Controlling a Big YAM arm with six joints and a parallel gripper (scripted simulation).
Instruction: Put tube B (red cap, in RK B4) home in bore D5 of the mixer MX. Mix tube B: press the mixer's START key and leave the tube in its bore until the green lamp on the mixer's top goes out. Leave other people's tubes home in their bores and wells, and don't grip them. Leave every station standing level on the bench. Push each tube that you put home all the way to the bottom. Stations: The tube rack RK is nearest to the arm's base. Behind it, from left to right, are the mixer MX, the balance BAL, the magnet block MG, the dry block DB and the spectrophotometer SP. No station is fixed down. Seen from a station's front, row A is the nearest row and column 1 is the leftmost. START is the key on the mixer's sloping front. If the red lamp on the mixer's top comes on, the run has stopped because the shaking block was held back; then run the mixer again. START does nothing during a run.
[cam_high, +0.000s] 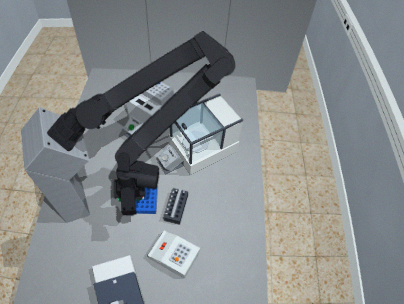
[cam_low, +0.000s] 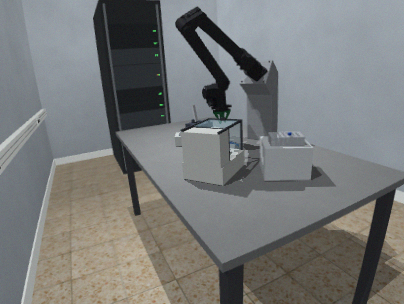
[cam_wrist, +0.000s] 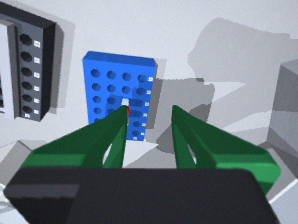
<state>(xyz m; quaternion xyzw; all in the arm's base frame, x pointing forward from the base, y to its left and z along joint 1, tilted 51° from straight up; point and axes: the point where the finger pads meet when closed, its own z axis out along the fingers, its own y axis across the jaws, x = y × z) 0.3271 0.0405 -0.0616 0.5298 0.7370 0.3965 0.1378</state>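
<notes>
The yellow-capped tube is 110 mm below my hand, 80 mm to the left of it and 10 mm behind it. From my hand the other things lie so: black magnet block: 130 mm ahead, 120 mm below, 90 mm to the left; blue tube rack RK: 120 mm below, 80 mm to the left; dry block: 200 mm ahead, 110 mm below, 90 mm to the right.
</notes>
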